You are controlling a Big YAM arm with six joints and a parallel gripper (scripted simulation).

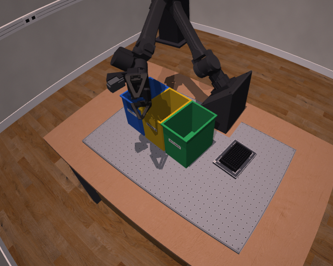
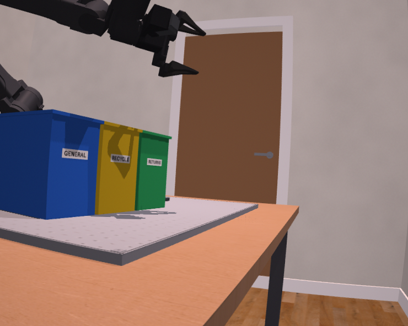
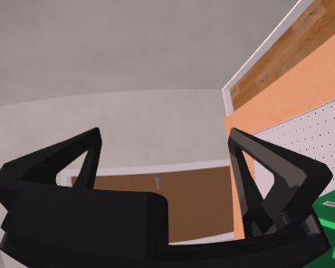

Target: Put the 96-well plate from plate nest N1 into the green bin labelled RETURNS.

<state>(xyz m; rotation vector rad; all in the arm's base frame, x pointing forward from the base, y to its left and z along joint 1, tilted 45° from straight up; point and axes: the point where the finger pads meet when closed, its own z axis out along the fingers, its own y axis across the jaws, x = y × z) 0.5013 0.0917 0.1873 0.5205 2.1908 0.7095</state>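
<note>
The black 96-well plate is 34 cm below my hand, 26 cm to the left of it and 24 cm behind it. Round my hand: yellow recycle bin: 27 cm below, 21 cm behind, 7 cm to the right; blue general bin: 27 cm below, 23 cm behind, 20 cm to the right; green returns bin: 27 cm below, 19 cm behind, 6 cm to the left.
</note>
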